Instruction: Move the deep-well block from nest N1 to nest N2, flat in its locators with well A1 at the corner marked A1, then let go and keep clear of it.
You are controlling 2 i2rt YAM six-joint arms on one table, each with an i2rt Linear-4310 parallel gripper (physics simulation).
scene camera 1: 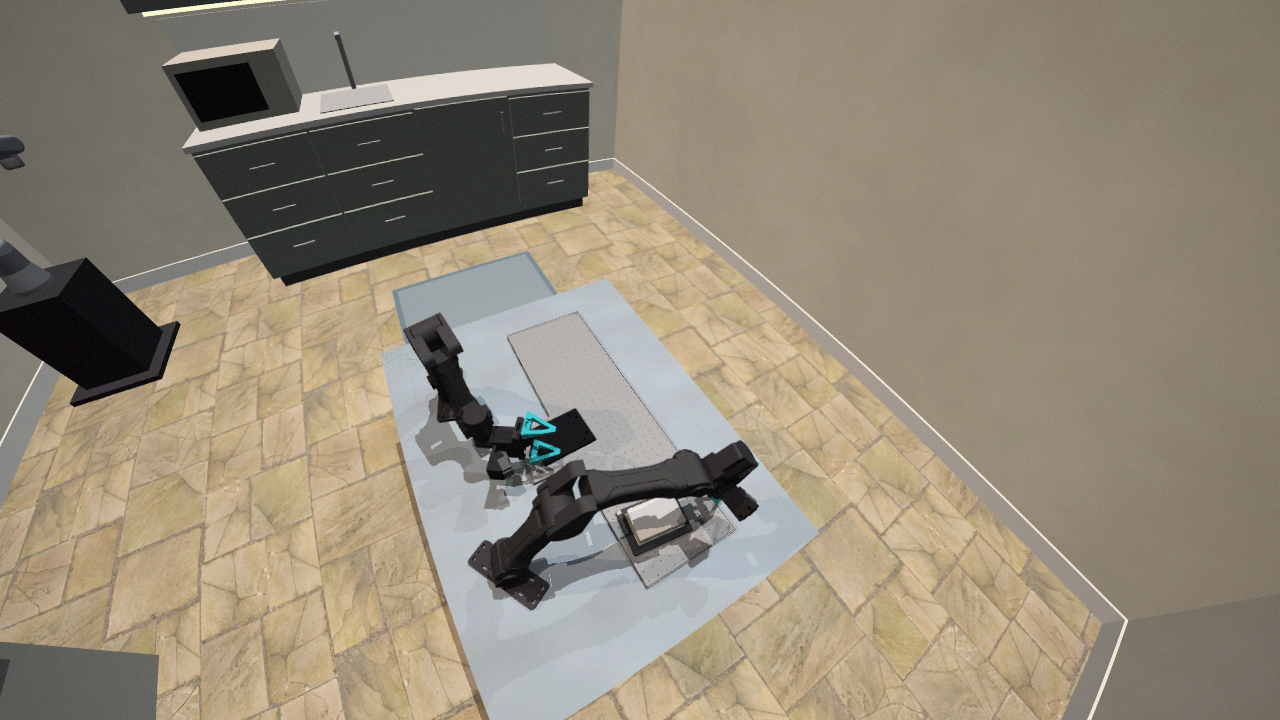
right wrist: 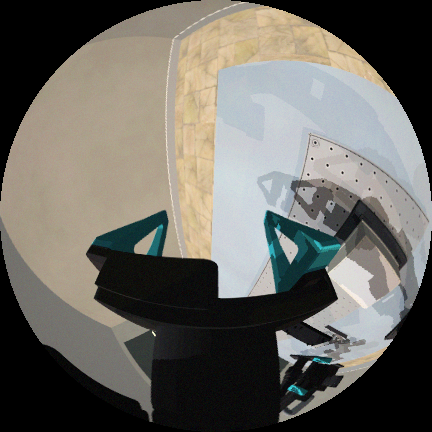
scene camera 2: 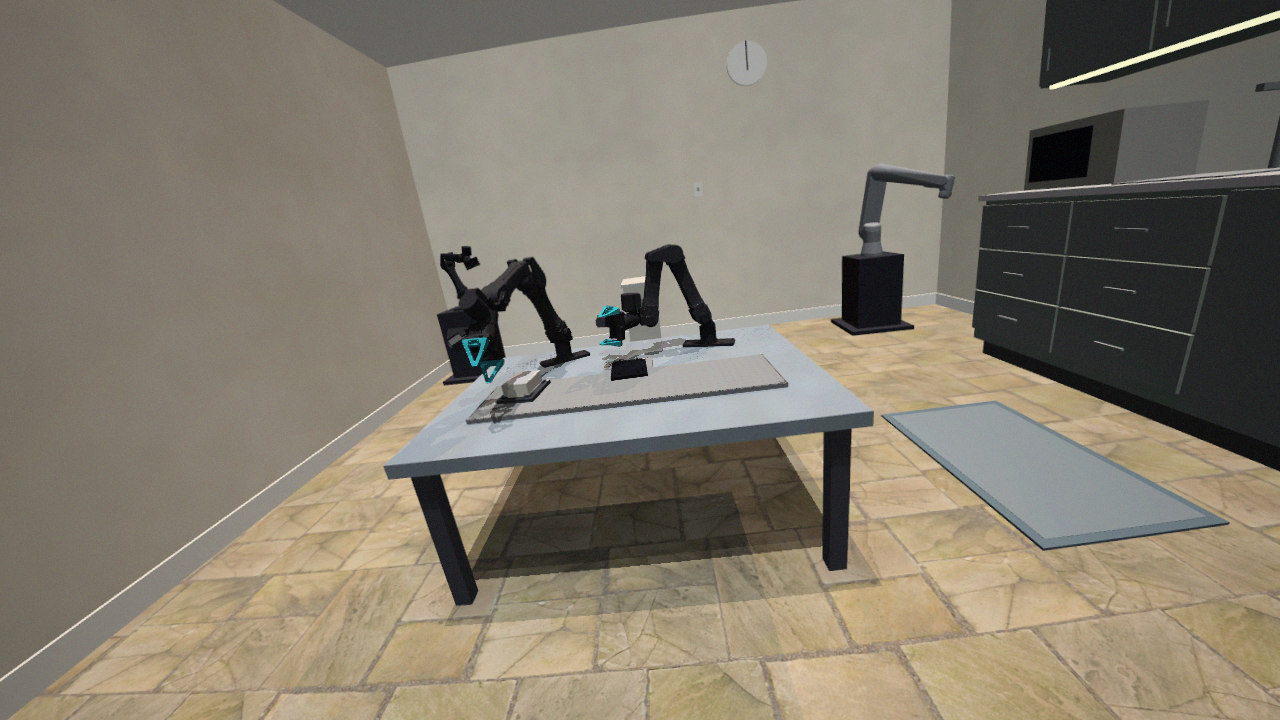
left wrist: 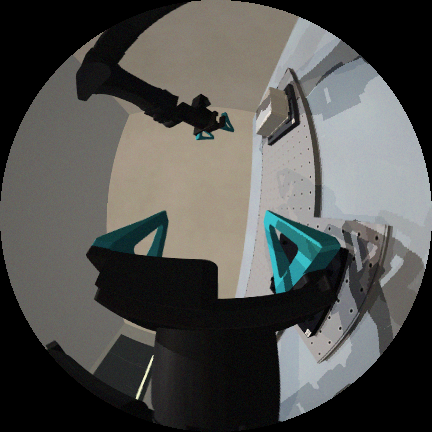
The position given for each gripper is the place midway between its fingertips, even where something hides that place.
Note:
The left gripper (scene camera 1: pixel 558 441) is open, with nothing in its grasp. The right gripper (scene camera 2: pixel 481 375) is open, holding nothing. Also in view: a pale block (scene camera 1: pixel 657 517).
The pale block shows as well in the right wrist view (right wrist: pixel 364 267), in scene camera 2 (scene camera 2: pixel 523 383) and in the left wrist view (left wrist: pixel 271 113). The left gripper is seen too in the right wrist view (right wrist: pixel 305 371), in scene camera 2 (scene camera 2: pixel 600 330) and in the left wrist view (left wrist: pixel 215 215). The right gripper shows as well in the right wrist view (right wrist: pixel 215 215) and in the left wrist view (left wrist: pixel 222 133).

